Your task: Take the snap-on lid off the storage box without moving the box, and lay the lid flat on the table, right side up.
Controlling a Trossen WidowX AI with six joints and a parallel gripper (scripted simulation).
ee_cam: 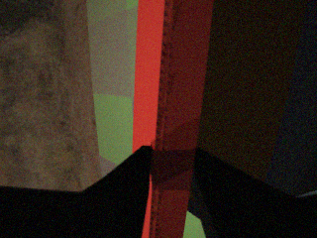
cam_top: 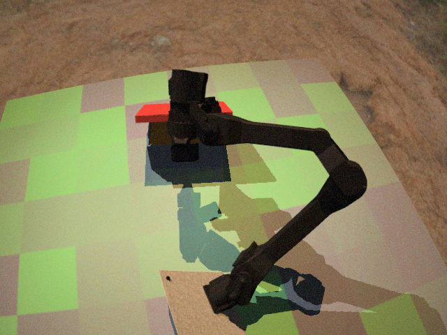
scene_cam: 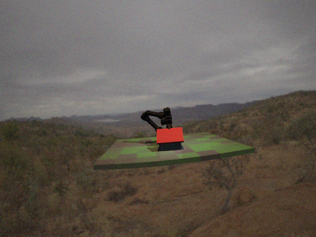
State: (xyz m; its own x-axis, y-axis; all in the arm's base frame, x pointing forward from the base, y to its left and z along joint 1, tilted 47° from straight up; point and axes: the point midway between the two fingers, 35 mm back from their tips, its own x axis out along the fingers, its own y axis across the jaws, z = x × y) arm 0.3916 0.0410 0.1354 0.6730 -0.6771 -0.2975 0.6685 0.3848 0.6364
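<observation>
My gripper tip is 70 mm short of the red lid, 20 mm to the left of it and 40 mm above it. Round my gripper tip: storage box: 40 mm ahead, 10 mm to the right, 120 mm below.
</observation>
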